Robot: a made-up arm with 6 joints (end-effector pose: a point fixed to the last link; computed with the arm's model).
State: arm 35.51 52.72 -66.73 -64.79 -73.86 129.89
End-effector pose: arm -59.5 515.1 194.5 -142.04 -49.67 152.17
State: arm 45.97 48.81 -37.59 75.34 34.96 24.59
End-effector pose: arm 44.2 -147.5 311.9 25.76 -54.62 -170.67
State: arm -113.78 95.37 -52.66 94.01 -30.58 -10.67
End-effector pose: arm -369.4 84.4 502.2 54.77 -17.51 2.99
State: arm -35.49 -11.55 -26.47 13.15 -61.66 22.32
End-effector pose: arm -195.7 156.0 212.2 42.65 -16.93 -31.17
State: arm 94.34 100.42 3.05 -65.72 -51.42 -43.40
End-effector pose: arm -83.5 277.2 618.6 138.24 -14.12 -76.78
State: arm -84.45 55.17 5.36 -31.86 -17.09 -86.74
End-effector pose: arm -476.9 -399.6 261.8 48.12 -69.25 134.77
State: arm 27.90 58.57 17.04 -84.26 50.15 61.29
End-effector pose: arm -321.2 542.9 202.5 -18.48 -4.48 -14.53
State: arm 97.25 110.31 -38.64 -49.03 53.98 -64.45
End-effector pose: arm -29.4 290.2 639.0 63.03 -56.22 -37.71
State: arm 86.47 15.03 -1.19 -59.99 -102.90 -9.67
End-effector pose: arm -4.4 73.8 266.6 64.98 57.70 -120.05
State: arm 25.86 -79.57 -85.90 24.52 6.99 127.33
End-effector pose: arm -364.2 -85.8 583.5 105.16 45.60 132.33
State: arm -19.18 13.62 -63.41 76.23 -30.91 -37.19
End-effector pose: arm -77.0 133.3 106.4 -102.45 -69.99 78.54
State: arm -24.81 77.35 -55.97 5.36 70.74 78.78
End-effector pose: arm -190.3 279.2 128.9 -52.68 -23.35 -53.55
